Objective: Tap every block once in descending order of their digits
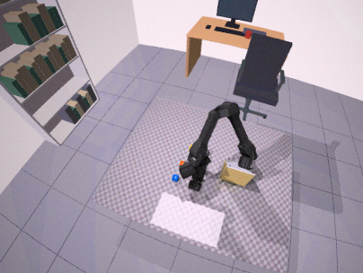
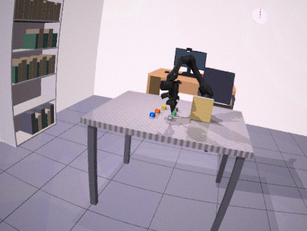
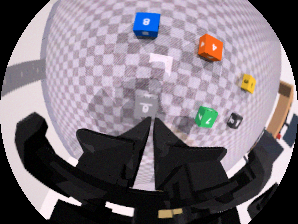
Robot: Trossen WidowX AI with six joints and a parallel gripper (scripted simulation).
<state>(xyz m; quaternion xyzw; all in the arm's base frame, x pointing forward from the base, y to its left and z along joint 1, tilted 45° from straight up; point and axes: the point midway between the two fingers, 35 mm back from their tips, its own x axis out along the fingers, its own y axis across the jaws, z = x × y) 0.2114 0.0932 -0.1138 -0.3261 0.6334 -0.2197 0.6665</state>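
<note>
Now: gripper tip 12 cm short of the orange block, 6 cm to the left of it and 3 cm above it. Round my gripper tip: blue block: 12 cm ahead, 4 cm to the left, 3 cm below; then black block: 20 cm to the right, 3 cm below, 3 cm ahead; then green block: 10 cm to the right, 3 cm below, 1 cm ahead.
</note>
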